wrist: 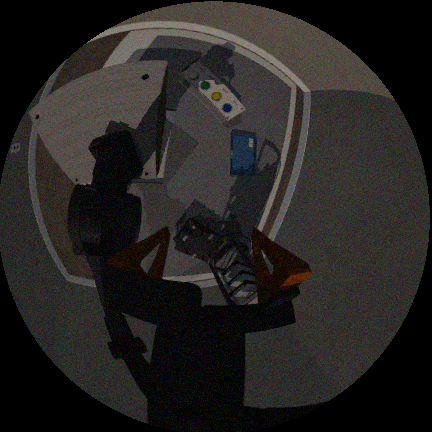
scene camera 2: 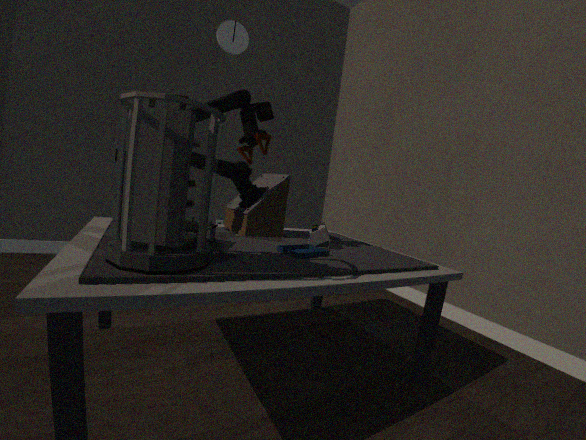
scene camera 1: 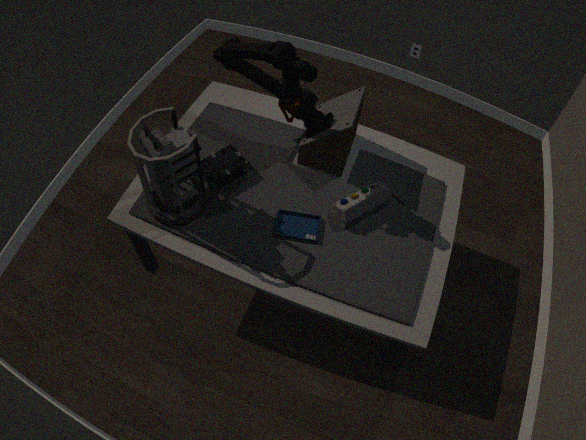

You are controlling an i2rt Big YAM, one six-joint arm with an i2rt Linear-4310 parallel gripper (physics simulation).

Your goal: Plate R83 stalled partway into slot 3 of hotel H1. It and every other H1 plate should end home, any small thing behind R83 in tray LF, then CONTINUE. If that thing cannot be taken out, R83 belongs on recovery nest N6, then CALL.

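Note:
My gripper is open and empty, its orange fingers wide apart, high above the table between the hotel tower and the wedge mount. A tall round slotted tower, seemingly hotel H1, stands at the table's left; its shelves also show between the fingers in the wrist view, farther off. Plate R83, slot 3 and anything behind the plate cannot be made out in the dark. A blue tray lies flat; its label is unreadable. A button box has blue, yellow and green buttons.
A dark block with small fittings stands beside the tower. The arm sits on a sloped wooden wedge at the back. A thin cable loops near the front edge of the table.

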